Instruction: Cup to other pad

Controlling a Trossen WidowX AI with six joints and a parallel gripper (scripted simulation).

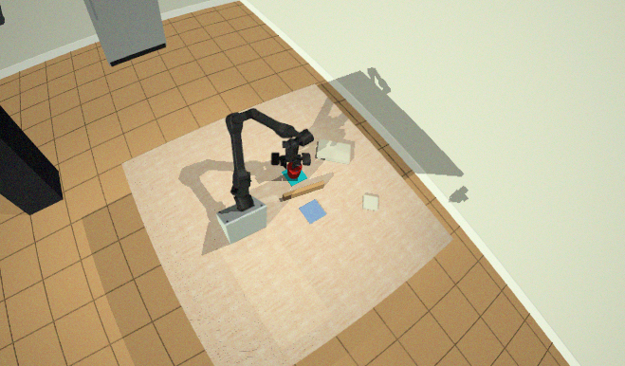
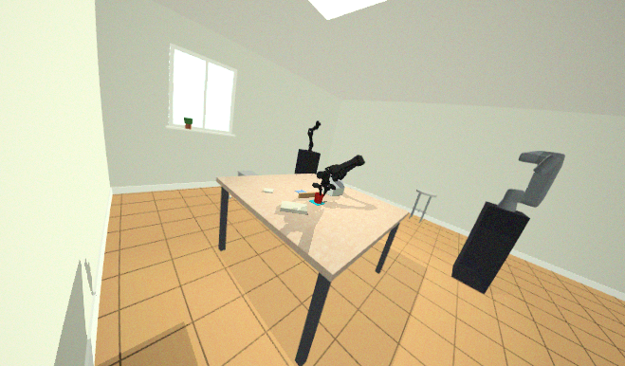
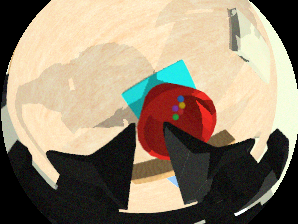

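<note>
The red cup is 3 cm ahead of my gripper tip, 1 cm to the right of it and 2 cm below it. Also, from my gripper tip: blue pad (1 cm behind, 23 cm to the right, 7 cm below); wooden bar (1 cm ahead, 12 cm to the right, 5 cm below).
</note>
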